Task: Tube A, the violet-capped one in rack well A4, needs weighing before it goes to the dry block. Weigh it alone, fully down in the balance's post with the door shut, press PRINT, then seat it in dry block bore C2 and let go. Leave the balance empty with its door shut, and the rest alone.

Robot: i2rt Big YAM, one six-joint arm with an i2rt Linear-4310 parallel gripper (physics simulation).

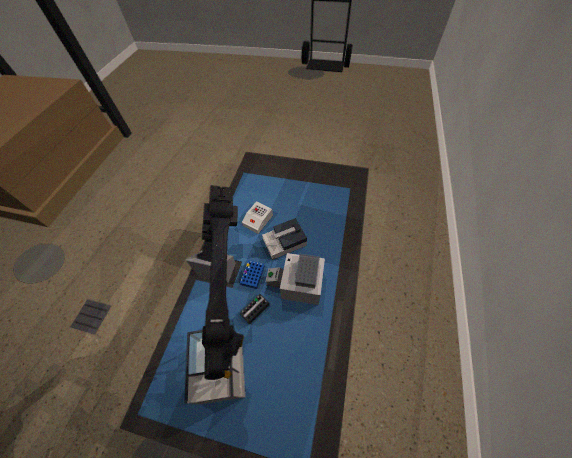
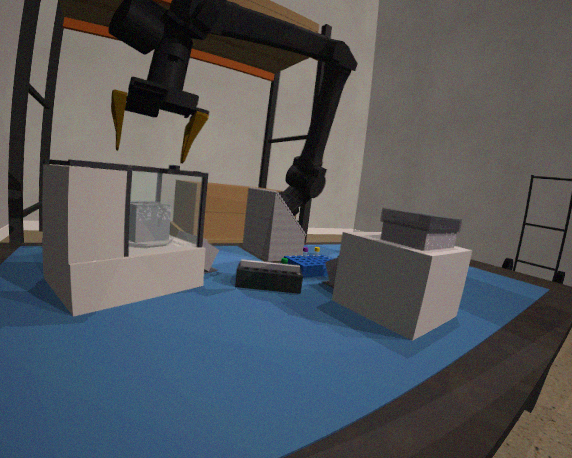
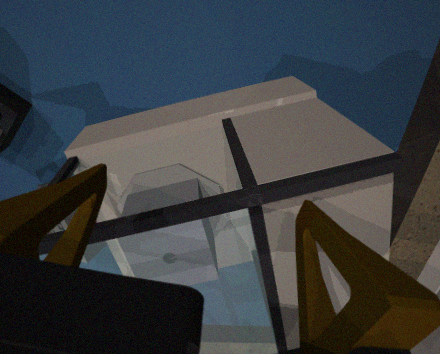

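Seen in the pictures: gripper, fingertip midpoint: (image 1: 235, 360) (image 2: 150, 156) (image 3: 205, 192); arm's base, origin of the base link: (image 2: 278, 212).
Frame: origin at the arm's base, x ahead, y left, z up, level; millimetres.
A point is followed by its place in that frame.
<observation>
The violet-capped tube (image 2: 305, 249) {x 172, y 6, z -73 mm} stands in the blue rack (image 1: 252, 275) {x 200, y 10, z -96 mm} (image 2: 315, 270) {x 239, y -1, z -108 mm}, near a yellow-capped tube (image 2: 317, 249) {x 169, y 44, z -74 mm}; the well labels cannot be read. The white balance (image 1: 209, 392) {x 290, y -505, z 80 mm} (image 2: 140, 272) {x 329, y -388, z -76 mm} (image 3: 300, 140) {x 353, y -448, z 35 mm} has a dark-framed glass chamber with a pale grey block (image 2: 150, 223) {x 308, y -374, z 0 mm} inside. I cannot tell how far its door is open. My gripper (image 2: 150, 155) {x 336, y -381, z 104 mm} (image 3: 205, 192) {x 336, y -381, z 104 mm} is open and empty, with its yellow fingertips just above the balance's top rail. A white box with a grey block on top (image 1: 306, 271) {x 467, y 46, z 65 mm} (image 2: 420, 231) {x 508, y 3, z 39 mm} looks like the dry block; its bores cannot be made out.
A dark strip holder (image 1: 255, 308) {x 282, y -140, z -88 mm} (image 2: 269, 277) {x 304, y -150, z -97 mm} with a green cap stands between balance and rack. A small box with a green spot (image 1: 273, 275) {x 309, y 29, z -55 mm} sits beside the rack. A white-and-black device (image 1: 285, 238) {x 295, y 237, z -45 mm}, a white keypad device (image 1: 257, 217) {x 96, y 327, z -63 mm} and a grey wedge (image 2: 272, 225) {x 91, y -57, z -28 mm} stand farther off.
</observation>
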